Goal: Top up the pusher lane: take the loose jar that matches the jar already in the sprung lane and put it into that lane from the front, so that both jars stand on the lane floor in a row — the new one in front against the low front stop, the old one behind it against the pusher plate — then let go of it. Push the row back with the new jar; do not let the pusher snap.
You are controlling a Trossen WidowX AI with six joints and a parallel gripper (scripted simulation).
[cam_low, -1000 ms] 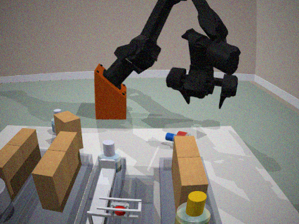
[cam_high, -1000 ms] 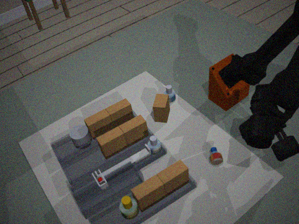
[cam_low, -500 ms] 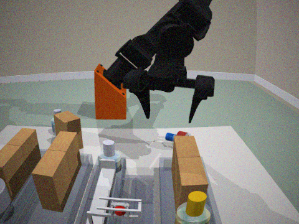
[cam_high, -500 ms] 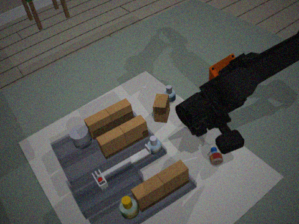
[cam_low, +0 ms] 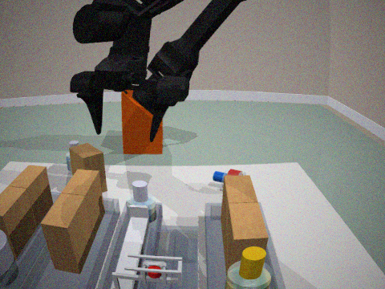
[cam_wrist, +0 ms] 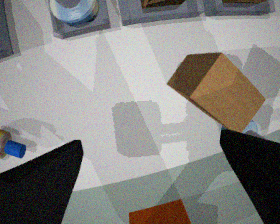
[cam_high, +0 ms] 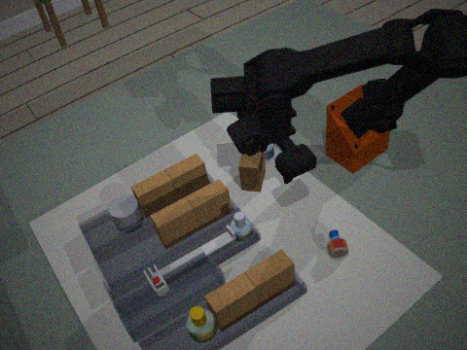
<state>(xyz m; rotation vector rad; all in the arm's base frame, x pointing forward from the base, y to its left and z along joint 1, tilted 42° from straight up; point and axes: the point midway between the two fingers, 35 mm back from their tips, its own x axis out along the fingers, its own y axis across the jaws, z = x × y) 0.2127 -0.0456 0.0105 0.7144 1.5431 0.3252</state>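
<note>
Now: gripper tip 7 cm to the left of the brown box and 5 cm above it. Round my gripper tip: red mark 30 cm ahead, 4 cm to the left, 2 cm below; grey can 26 cm ahead, 17 cm to the right, 6 cm below; sprung lane 27 cm ahead, 7 cm below, 3 cm to the left.
</note>
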